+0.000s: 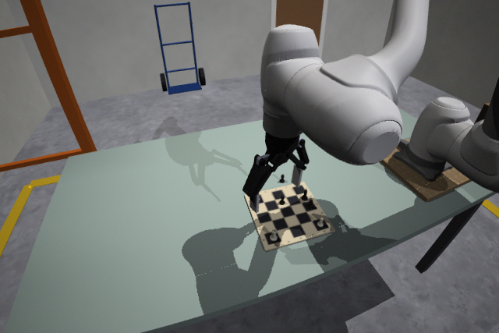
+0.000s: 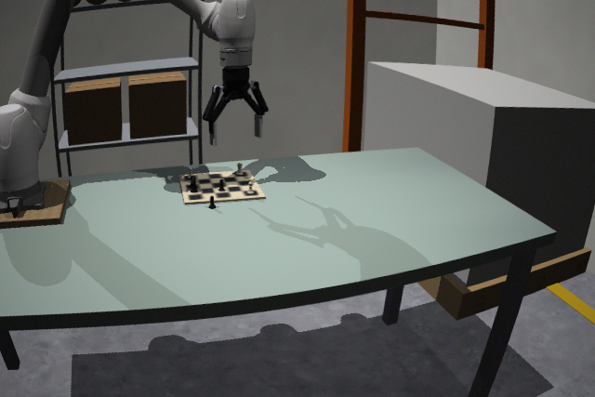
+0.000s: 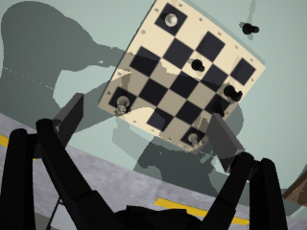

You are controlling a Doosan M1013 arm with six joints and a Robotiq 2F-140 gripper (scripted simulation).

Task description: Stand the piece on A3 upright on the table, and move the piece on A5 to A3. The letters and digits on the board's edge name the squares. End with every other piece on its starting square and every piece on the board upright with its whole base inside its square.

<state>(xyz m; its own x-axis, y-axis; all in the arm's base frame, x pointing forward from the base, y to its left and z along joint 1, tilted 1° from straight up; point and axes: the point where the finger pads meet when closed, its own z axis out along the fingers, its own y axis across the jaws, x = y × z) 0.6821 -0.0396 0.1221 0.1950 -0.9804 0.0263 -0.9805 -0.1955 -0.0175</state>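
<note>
Now: the chessboard 13 cm below my hand, 6 cm behind it and 2 cm to the right of it.
</note>
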